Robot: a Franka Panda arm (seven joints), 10 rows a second.
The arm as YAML. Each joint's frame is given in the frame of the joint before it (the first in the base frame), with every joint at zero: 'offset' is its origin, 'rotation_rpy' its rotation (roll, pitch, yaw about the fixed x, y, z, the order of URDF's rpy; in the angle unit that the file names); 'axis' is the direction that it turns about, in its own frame. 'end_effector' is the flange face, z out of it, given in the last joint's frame.
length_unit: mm
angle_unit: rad
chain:
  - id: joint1
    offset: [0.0, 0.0, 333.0]
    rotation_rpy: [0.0, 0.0, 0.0]
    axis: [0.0, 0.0, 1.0]
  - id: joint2
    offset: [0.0, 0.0, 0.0]
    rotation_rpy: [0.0, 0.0, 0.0]
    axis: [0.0, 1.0, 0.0]
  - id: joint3
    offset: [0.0, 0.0, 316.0]
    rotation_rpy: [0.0, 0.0, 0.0]
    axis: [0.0, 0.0, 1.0]
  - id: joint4
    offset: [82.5, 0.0, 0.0]
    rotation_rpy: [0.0, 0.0, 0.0]
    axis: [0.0, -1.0, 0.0]
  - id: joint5
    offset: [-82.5, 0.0, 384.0]
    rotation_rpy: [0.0, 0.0, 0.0]
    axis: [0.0, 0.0, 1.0]
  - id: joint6
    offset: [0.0, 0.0, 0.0]
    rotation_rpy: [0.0, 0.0, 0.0]
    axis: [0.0, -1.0, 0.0]
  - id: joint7
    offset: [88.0, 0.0, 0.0]
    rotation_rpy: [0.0, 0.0, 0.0]
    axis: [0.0, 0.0, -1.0]
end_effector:
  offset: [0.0, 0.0, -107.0]
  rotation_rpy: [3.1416, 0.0, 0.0]
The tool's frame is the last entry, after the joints.
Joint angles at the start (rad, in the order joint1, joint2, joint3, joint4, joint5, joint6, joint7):
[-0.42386 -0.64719 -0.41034 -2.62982 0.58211 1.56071 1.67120]
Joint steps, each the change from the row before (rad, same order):
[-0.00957 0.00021 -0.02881 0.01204 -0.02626 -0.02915 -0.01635]
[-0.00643 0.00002 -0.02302 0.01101 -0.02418 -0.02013 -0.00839]
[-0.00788 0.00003 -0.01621 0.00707 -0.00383 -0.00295 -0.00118]
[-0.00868 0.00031 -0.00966 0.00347 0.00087 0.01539 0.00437]
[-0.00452 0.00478 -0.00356 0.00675 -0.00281 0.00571 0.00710]
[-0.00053 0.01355 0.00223 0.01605 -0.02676 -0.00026 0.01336]
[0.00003 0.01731 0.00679 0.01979 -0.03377 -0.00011 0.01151]
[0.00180 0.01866 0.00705 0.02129 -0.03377 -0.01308 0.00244]
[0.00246 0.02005 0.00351 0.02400 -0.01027 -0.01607 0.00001]
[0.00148 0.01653 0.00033 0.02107 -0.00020 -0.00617 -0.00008]
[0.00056 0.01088 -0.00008 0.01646 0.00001 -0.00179 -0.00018]
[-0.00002 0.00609 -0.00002 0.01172 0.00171 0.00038 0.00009]
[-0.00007 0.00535 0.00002 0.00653 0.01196 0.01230 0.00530]
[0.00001 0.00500 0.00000 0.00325 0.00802 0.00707 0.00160]
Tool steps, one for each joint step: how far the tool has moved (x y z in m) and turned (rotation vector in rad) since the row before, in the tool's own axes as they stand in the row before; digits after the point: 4 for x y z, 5 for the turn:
[0.0087 0.0016 -0.0104 -0.00521 -0.00258 -0.00498]
[0.0070 0.0014 -0.0087 -0.00026 0.00127 -0.00013]
[0.0044 0.0000 -0.0075 0.01159 -0.01471 0.00645]
[0.0033 -0.0018 -0.0066 0.02556 -0.01502 0.01177]
[0.0012 -0.0017 -0.0042 0.01274 -0.00215 0.01180]
[0.0005 -0.0030 -0.0039 0.00865 0.03105 0.01667]
[-0.0004 -0.0037 -0.0038 0.00983 0.04303 0.01394]
[-0.0008 -0.0027 -0.0027 -0.00347 0.04580 0.00416]
[-0.0029 -0.0026 -0.0038 -0.00744 0.02031 0.00187]
[-0.0027 -0.0029 -0.0048 0.00174 0.00525 0.00198]
[-0.0021 -0.0021 -0.0046 0.00599 0.00248 0.00050]
[-0.0018 -0.0012 -0.0038 0.00698 -0.00075 -0.00049]
[-0.0022 -0.0023 -0.0028 0.01341 -0.01211 0.00556]
[-0.0011 -0.0019 -0.0010 0.00588 -0.00744 0.00328]

